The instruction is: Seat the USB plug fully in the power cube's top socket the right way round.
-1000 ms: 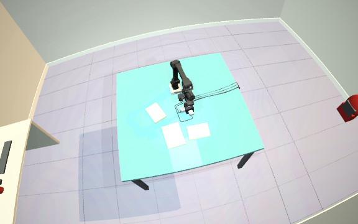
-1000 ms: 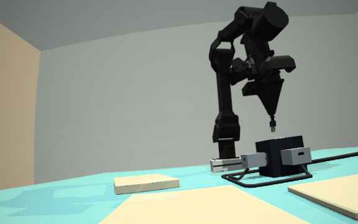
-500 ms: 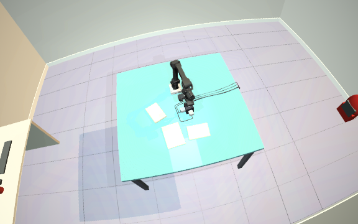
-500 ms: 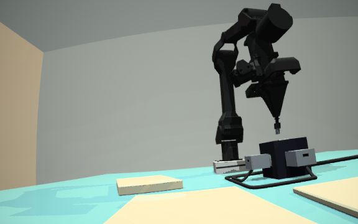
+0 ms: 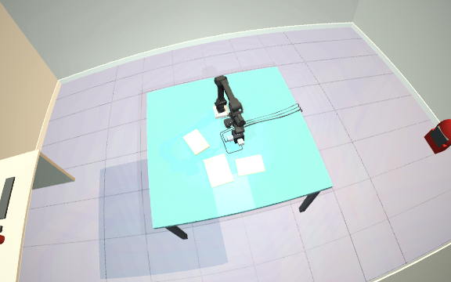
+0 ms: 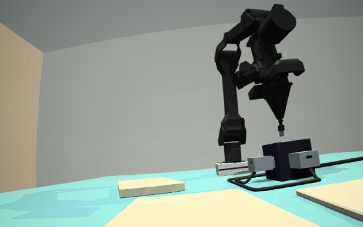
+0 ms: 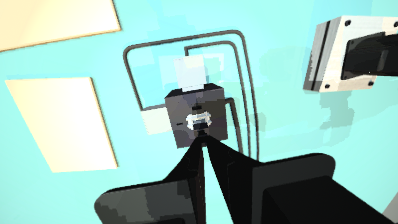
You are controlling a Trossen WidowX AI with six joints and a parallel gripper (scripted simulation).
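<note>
The usb plug is 2 cm below my gripper tip. The rest, counted from my gripper tip: cream pad (25 cm ahead, 2 cm to the right, 12 cm below).
</note>
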